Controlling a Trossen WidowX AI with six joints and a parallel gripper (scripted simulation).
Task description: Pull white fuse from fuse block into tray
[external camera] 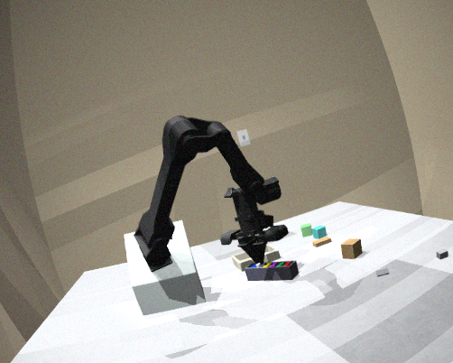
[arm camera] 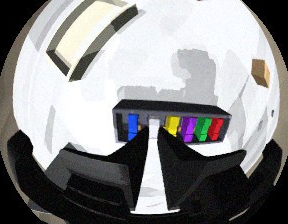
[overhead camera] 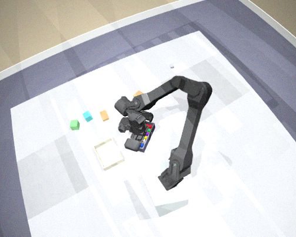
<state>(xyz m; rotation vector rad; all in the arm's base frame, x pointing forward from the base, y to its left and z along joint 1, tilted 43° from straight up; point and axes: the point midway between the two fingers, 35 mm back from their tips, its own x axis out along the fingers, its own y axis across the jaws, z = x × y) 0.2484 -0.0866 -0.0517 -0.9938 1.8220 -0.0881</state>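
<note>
My gripper tip is now 4 cm short of the tray, 16 cm to the right of it and 4 cm above it. Also, from my gripper tip: white fuse: 1 cm below; flat brown piece: 25 cm ahead, 8 cm to the left, 4 cm below; tan cube: 23 cm ahead, 12 cm to the right, 2 cm below.
</note>
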